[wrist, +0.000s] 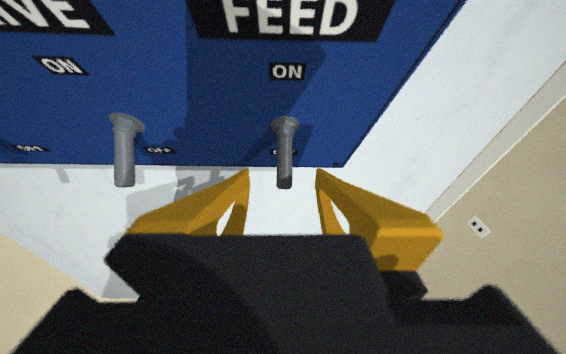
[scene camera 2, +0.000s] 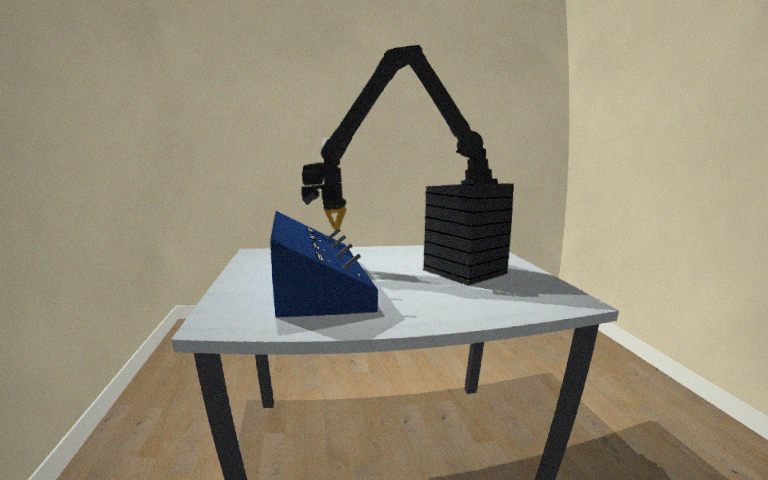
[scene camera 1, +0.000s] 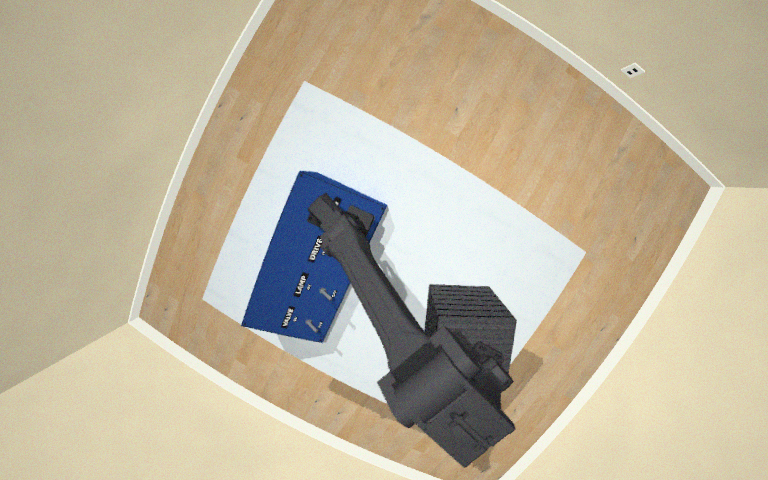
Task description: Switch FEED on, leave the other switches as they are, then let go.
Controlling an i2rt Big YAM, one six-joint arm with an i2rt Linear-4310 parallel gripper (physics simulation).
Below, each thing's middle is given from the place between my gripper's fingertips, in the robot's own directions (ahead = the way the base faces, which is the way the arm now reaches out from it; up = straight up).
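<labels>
Blue switch box (scene camera 1: 287,295): 19 cm to the left of my hand, 8 cm ahead of it, 5 cm below it. Drive lever (wrist: 124,164): my hand is 12 cm to the right of it, 1 cm past it and 2 cm above it.
</labels>
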